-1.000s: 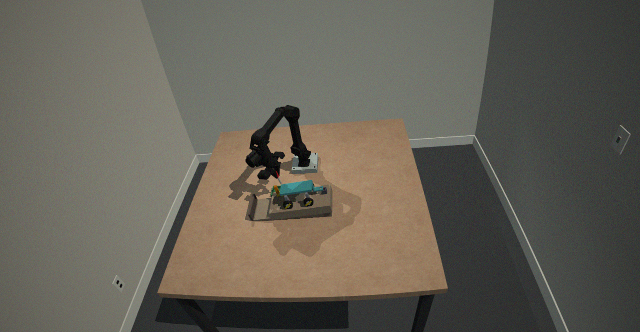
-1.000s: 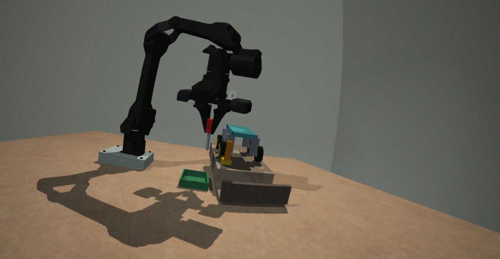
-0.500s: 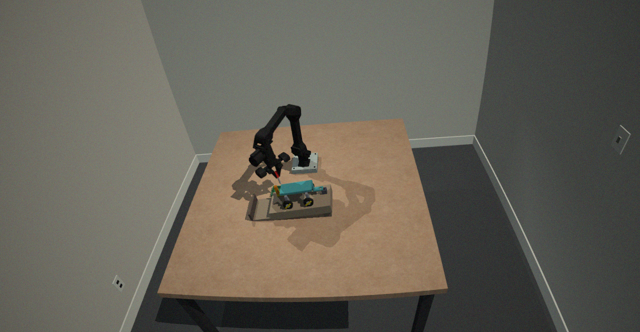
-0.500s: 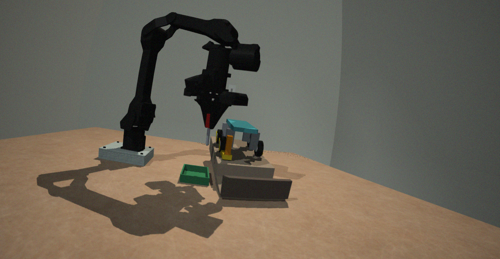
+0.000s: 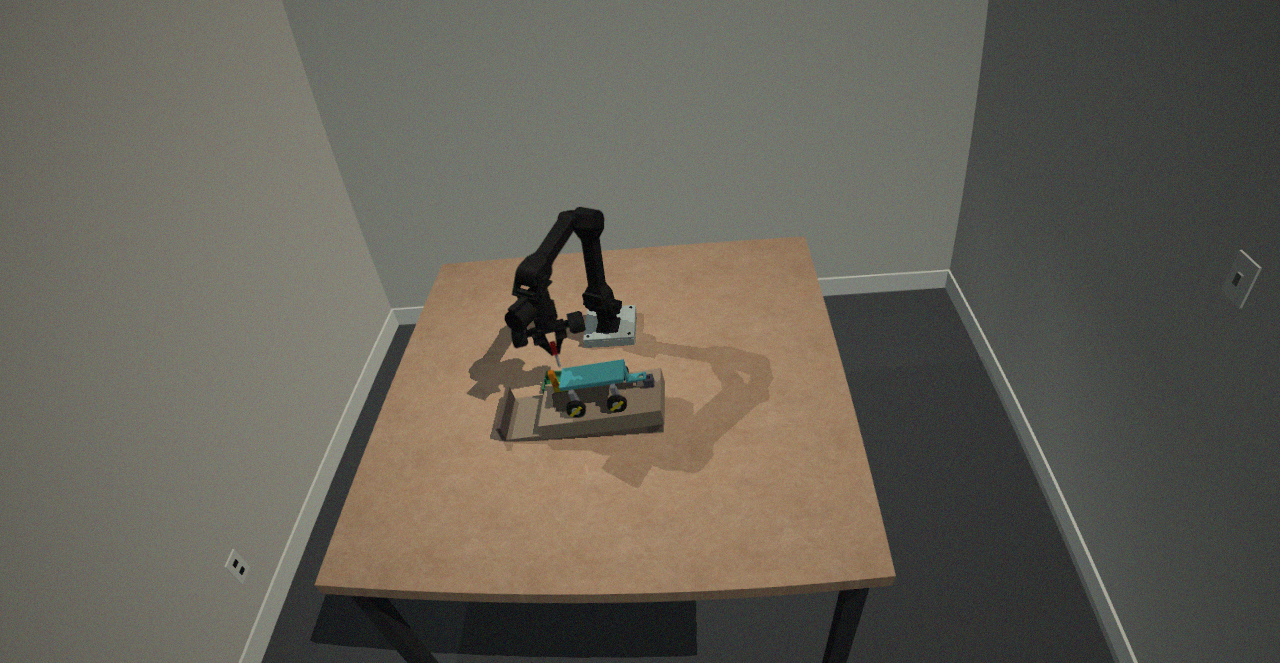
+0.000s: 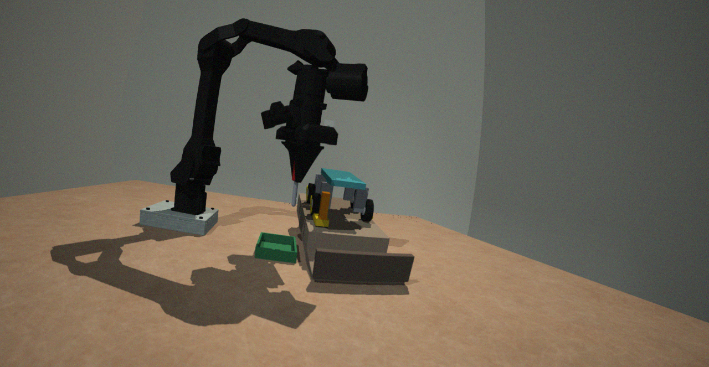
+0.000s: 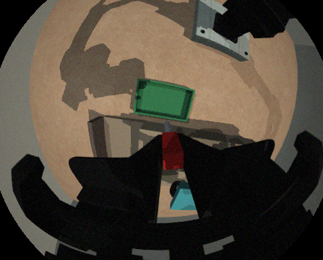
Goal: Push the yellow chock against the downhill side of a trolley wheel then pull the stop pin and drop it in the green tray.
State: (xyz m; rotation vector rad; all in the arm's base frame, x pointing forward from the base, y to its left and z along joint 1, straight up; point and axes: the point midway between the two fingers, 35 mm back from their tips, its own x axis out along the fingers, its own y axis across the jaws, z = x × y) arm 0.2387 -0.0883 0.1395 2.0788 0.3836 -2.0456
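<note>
My gripper tip is now 2 cm past the green tray and 14 cm above it. Round my gripper tip: yellow chock 5 cm ahead, 2 cm to the left, 5 cm below; teal trolley 9 cm ahead, 12 cm to the left, 2 cm below; red-headed stop pin right at my gripper tip.
</note>
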